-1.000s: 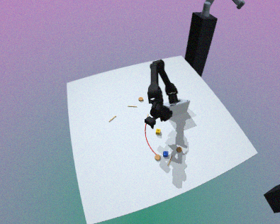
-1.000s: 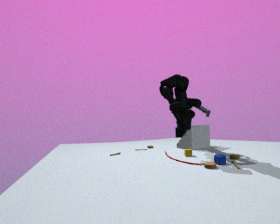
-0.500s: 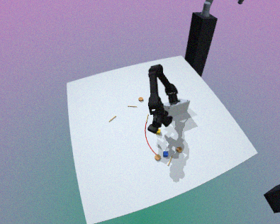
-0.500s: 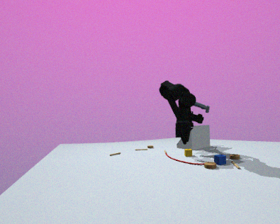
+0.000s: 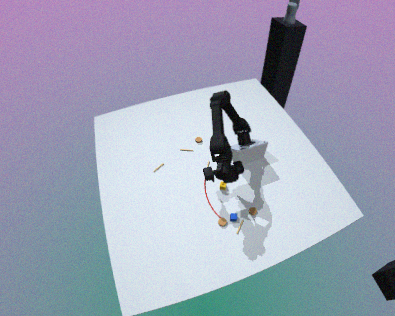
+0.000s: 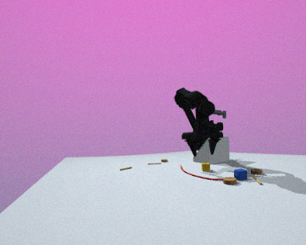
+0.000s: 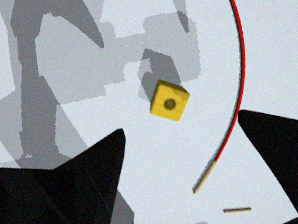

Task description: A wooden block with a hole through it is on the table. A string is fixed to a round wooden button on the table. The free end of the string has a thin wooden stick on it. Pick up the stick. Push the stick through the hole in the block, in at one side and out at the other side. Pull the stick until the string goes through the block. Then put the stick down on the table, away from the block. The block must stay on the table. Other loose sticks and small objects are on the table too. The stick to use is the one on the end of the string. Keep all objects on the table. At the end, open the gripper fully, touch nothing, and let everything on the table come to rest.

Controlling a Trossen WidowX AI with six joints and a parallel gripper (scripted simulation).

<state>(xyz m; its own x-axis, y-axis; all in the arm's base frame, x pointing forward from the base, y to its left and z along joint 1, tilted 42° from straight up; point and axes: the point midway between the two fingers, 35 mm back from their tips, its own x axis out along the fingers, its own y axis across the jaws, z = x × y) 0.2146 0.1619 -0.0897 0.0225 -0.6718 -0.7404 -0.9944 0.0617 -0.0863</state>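
The yellow block is 10 mm to the left of my gripper tip and 50 mm below it. Round my gripper tip: blue cube 10 mm ahead, 190 mm to the left, 50 mm below.
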